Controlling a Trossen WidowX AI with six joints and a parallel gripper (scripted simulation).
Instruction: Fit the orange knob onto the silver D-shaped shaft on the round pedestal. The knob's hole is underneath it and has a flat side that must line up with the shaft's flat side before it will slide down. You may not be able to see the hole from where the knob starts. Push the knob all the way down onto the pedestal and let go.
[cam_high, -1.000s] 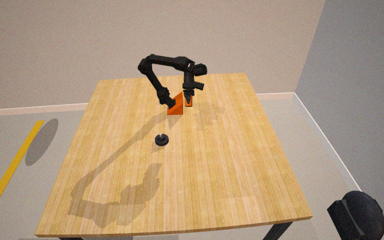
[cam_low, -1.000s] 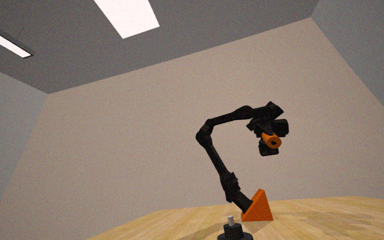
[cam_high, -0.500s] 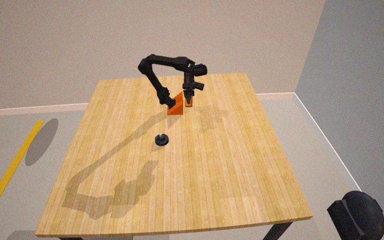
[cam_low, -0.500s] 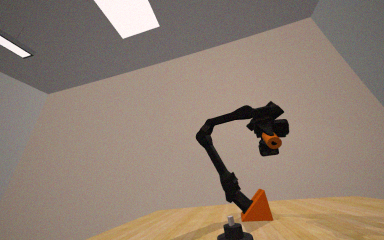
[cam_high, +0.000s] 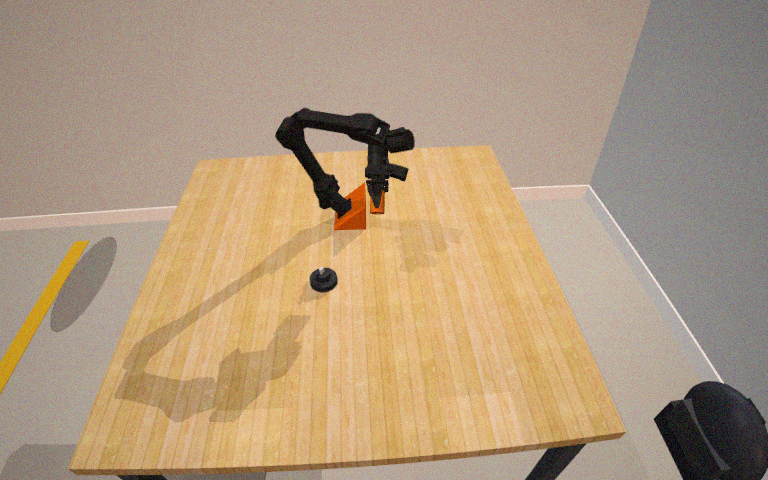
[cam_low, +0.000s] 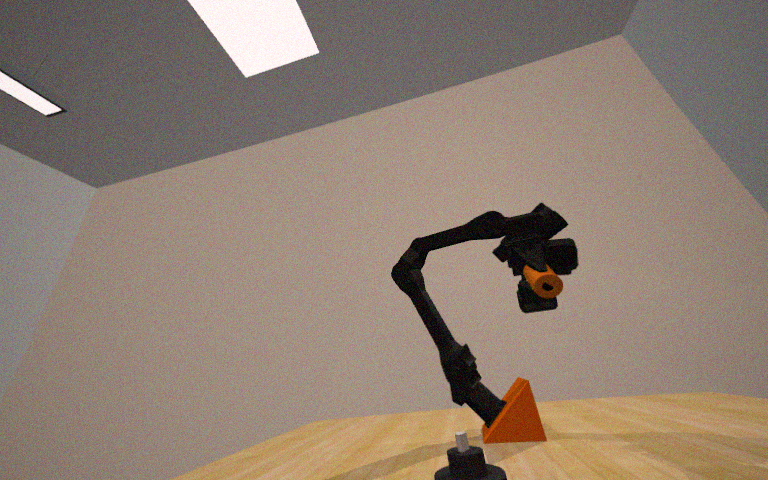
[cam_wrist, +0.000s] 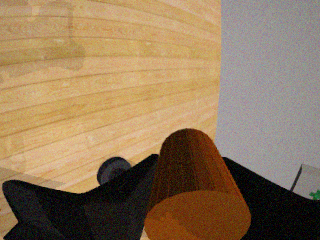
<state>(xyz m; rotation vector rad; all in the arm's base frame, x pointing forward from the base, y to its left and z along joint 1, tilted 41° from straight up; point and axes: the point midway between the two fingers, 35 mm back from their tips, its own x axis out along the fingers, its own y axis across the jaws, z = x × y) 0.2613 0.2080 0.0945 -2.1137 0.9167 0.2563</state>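
The orange knob lies 30 mm behind my gripper tip and 20 mm above it. Round my gripper tip: round pedestal 210 mm below, 170 mm to the right, 30 mm ahead.
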